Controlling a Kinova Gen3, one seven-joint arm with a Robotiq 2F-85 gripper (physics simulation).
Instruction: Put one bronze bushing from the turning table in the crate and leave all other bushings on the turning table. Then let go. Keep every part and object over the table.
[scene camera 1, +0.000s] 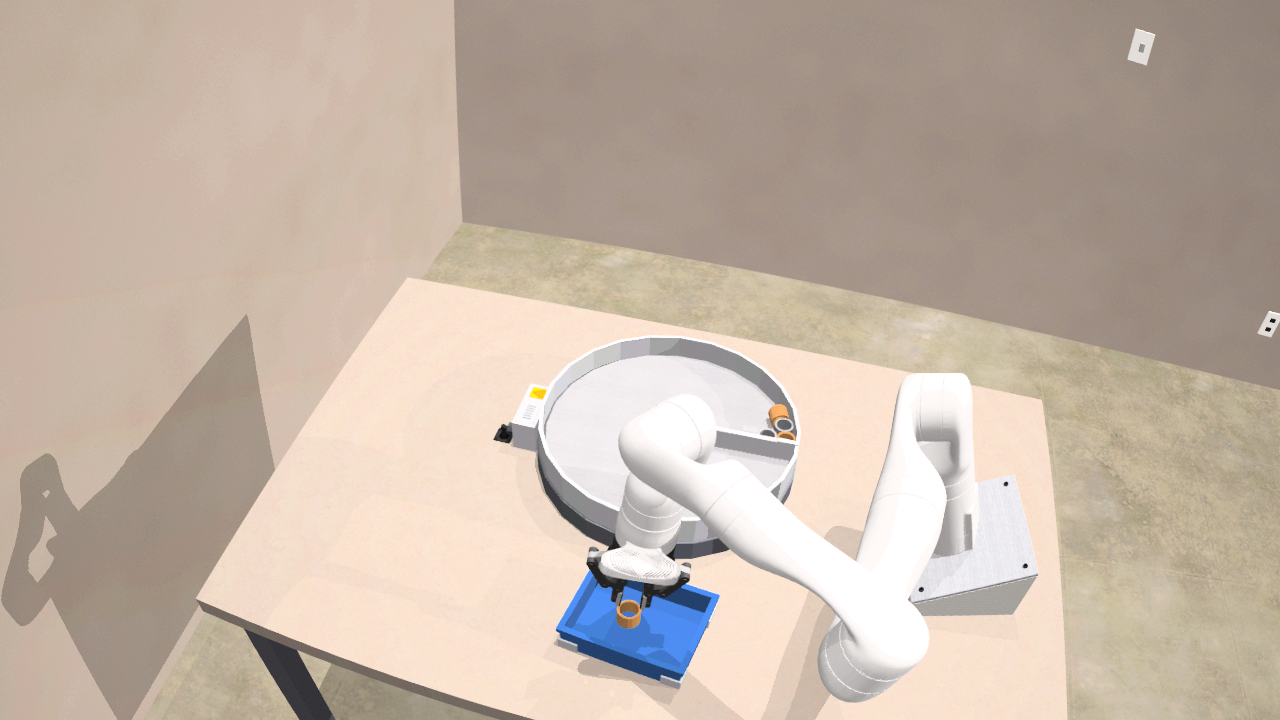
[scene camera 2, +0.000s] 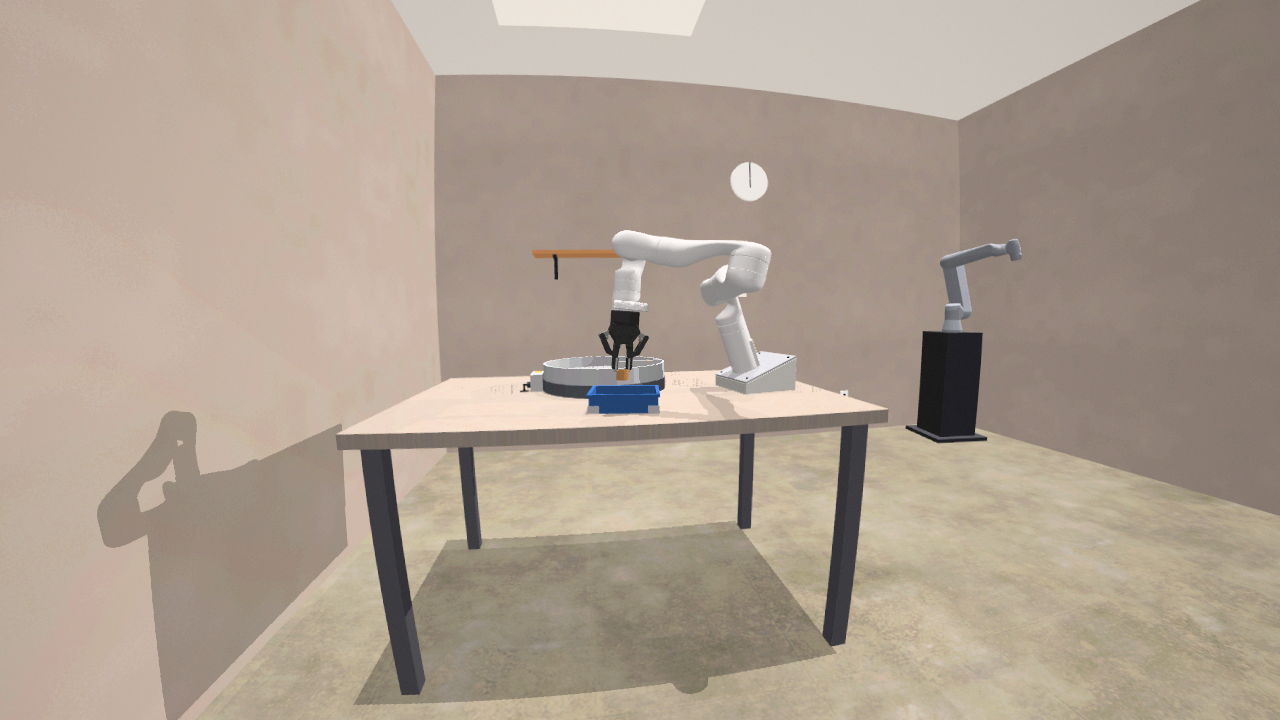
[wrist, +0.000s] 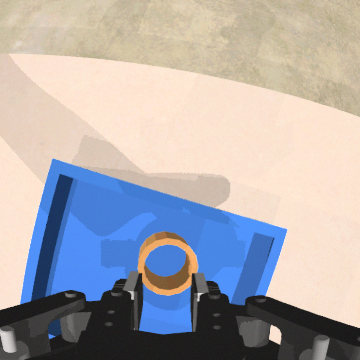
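Where they show: gripper, fingertip midpoint: (scene camera 1: 630, 603) (scene camera 2: 621, 371) (wrist: 166, 287); arm's base, link origin: (scene camera 1: 949, 532) (scene camera 2: 745, 367).
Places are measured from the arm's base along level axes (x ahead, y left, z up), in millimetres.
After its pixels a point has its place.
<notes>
My gripper (scene camera 1: 631, 601) {x 405, y 333, z 35 mm} (scene camera 2: 622, 368) {x 405, y 333, z 35 mm} (wrist: 166, 287) {x 405, y 333, z 35 mm} is shut on a bronze bushing (scene camera 1: 628, 617) {x 396, y 359, z 41 mm} (scene camera 2: 622, 375) {x 400, y 362, z 29 mm} (wrist: 144, 265) {x 390, y 340, z 27 mm}, an orange-brown ring held upright between the fingertips. The bushing hangs over the blue crate (scene camera 1: 565, 625) {x 484, y 372, z -23 mm} (scene camera 2: 623, 403) {x 398, y 380, z -42 mm} (wrist: 45, 210) {x 311, y 343, z -18 mm}; in scene camera 2 it is a little above the crate's rim. The turning table (scene camera 1: 662, 347) {x 581, y -214, z 0 mm} (scene camera 2: 604, 388), a round grey tray with a raised wall, stands behind the crate. Several bushings sit against its right wall by the divider: a bronze one (scene camera 1: 778, 412) {x 340, y -128, z 16 mm}, a grey one (scene camera 1: 784, 425) {x 324, y -123, z -3 mm} and others partly hidden.
A light divider (scene camera 1: 757, 440) {x 352, y -50, z 18 mm} crosses the right of the turning table. A small box (scene camera 1: 529, 413) {x 718, y 29, z -10 mm} with a yellow label is at its left. My arm's base (scene camera 1: 989, 537) {x -65, y 6, z 23 mm} (scene camera 2: 760, 376) {x -22, y 116, z -14 mm} stands at the right. The crate is near the table's front edge (scene camera 2: 617, 434) {x 405, y 503, z -88 mm}.
</notes>
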